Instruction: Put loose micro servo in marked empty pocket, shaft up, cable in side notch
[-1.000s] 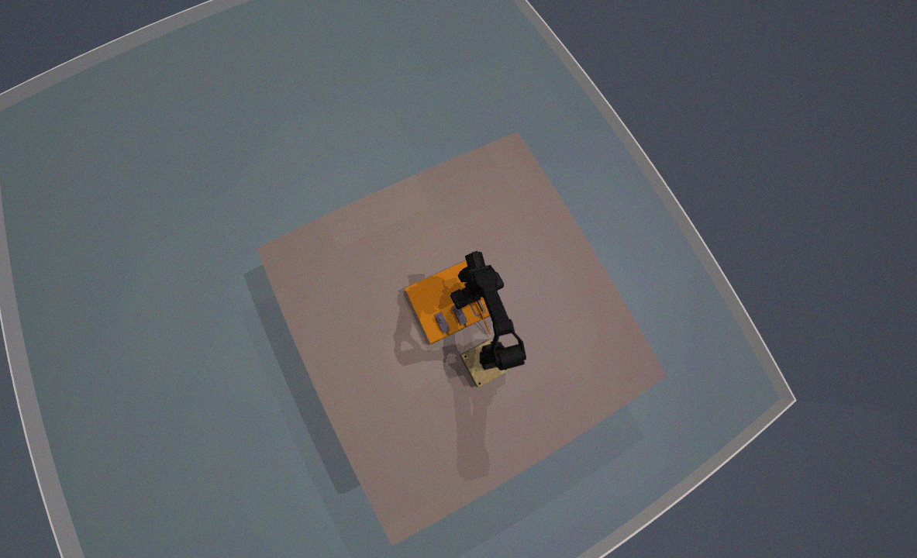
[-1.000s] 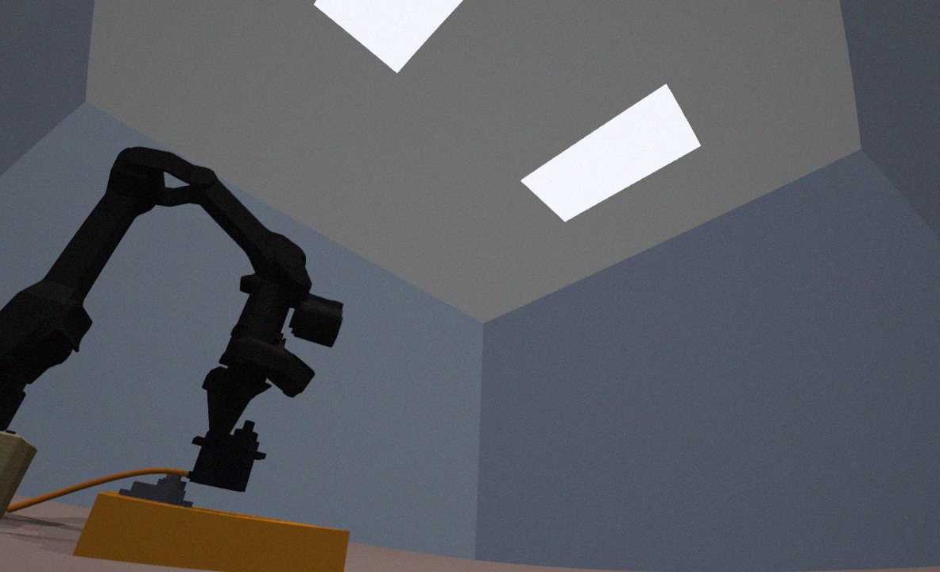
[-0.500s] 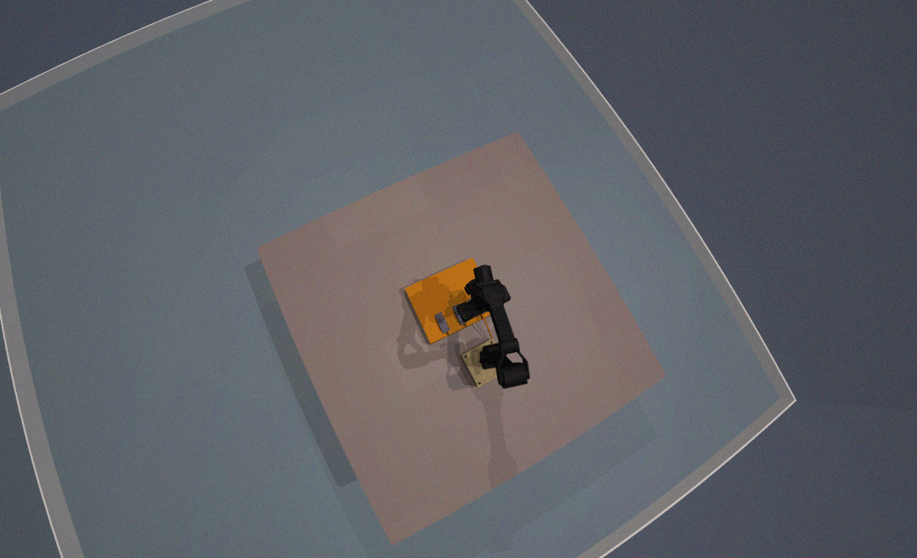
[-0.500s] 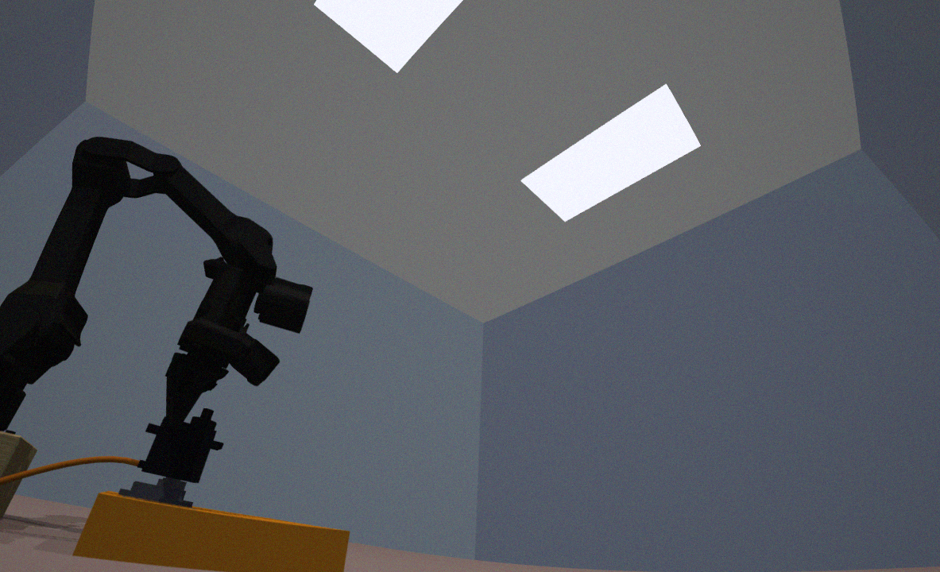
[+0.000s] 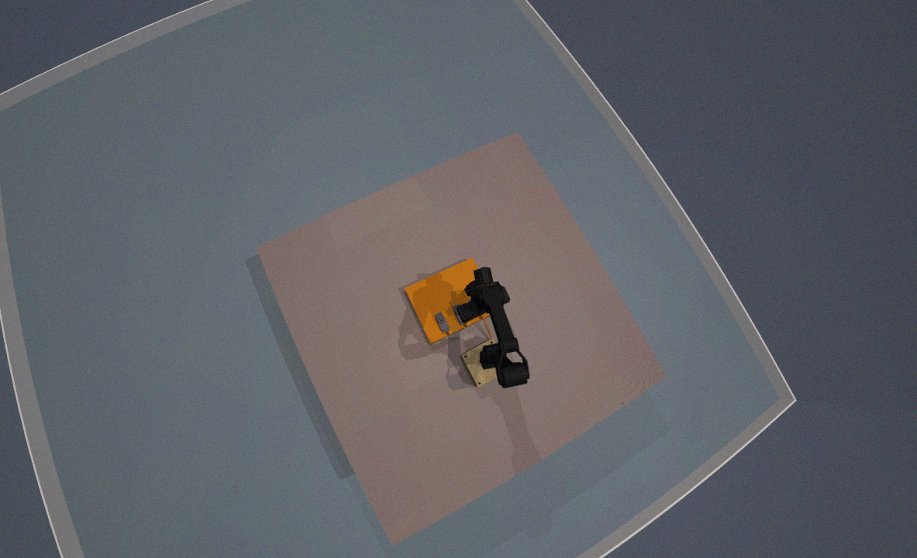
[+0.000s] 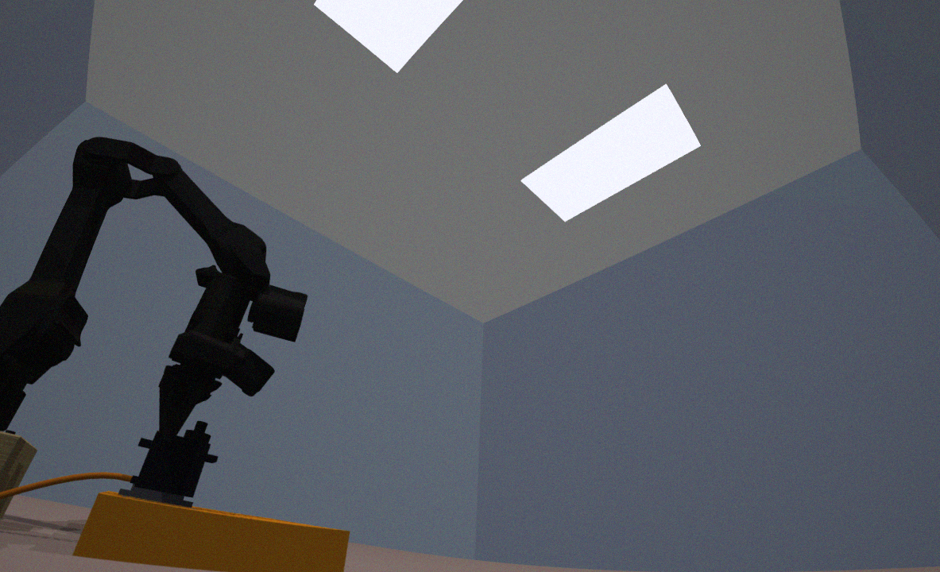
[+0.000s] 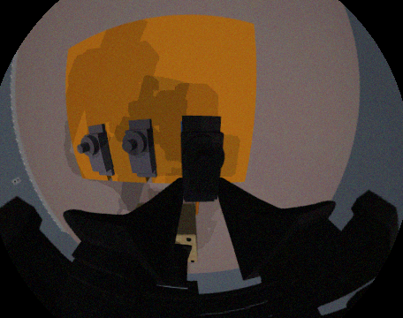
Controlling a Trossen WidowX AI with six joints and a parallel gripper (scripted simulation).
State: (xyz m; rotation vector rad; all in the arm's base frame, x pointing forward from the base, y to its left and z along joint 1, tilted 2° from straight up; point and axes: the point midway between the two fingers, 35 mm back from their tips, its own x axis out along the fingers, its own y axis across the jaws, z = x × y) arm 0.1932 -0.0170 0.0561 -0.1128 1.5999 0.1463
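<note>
Right now the orange deck is 110 mm ahead of my gripper tip, 90 mm to the left of it and 80 mm below it.
</note>
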